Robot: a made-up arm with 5 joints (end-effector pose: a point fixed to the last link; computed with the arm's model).
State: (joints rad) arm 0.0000 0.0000 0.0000 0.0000 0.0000
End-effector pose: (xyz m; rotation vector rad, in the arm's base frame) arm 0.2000 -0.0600 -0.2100 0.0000 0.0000 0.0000
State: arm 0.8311 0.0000 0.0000 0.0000 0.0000
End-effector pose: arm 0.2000 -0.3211 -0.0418 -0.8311 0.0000 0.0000
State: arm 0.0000 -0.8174 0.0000 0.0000 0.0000
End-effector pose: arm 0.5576 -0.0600 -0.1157 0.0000 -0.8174 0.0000
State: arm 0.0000 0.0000 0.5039 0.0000 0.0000
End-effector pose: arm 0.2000 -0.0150 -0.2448 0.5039 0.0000 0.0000
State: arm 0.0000 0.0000 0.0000 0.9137 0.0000
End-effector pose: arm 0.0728 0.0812 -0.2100 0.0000 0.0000 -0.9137
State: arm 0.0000 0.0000 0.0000 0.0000 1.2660
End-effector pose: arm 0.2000 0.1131 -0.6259 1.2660 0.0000 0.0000
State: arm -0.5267 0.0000 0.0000 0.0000 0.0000
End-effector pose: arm 0.2000 0.1391 -0.1887 0.5267 0.0000 0.0000
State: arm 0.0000 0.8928 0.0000 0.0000 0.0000
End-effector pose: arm -0.1322 -0.0600 0.0160 0.0000 0.8928 0.0000
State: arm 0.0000 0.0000 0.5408 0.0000 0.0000
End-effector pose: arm 0.2000 -0.0111 -0.2463 0.5408 0.0000 0.0000
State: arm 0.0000 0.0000 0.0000 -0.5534 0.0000
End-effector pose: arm 0.3171 -0.0722 -0.2100 0.0000 0.0000 0.5534
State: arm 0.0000 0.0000 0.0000 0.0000 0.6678
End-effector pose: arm 0.2000 -0.0363 -0.4585 0.6678 0.0000 0.0000
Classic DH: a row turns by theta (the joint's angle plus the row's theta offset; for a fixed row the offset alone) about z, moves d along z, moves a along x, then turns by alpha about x. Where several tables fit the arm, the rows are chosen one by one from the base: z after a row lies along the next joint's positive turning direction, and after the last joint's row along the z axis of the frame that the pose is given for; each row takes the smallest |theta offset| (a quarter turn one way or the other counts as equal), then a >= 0, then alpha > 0; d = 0 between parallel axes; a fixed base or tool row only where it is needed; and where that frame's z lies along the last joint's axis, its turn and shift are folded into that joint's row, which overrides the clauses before.
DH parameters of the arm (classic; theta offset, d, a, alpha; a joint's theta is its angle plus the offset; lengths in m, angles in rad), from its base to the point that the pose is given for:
base (fixed): -1.5708 0.17 0 1.5708
joint 1: 1.5708 -0.27 0.08 -1.5708
joint 2: 0 0.03 -0.39 -1.5708
joint 3: -1.5708 0.01 0.11 1.5708
joint 4: 0 0.16 0.17 -1.5708
joint 5: 0 -0.08 -0.37 -1.5708
tool (fixed): -1.5708 0.09 0 0

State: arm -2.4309 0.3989 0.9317 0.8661 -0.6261
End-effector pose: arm 0.0937 0.0534 0.2290 2.2088 1.2831 0.9049
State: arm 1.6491 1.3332 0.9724 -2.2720 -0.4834
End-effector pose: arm 0.0757 -0.1230 0.1557 -0.3621 0.4106 1.0180
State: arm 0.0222 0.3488 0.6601 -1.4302 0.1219
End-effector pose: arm 0.2984 0.0924 -0.2736 0.8505 -0.0976 1.2658
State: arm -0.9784 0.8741 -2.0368 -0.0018 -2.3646
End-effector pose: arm -0.5025 0.2752 -0.2698 2.6095 1.1097 -0.5396
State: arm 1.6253 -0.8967 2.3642 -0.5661 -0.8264
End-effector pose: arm 0.6100 -0.2478 0.3142 0.1124 -0.3734 1.2834
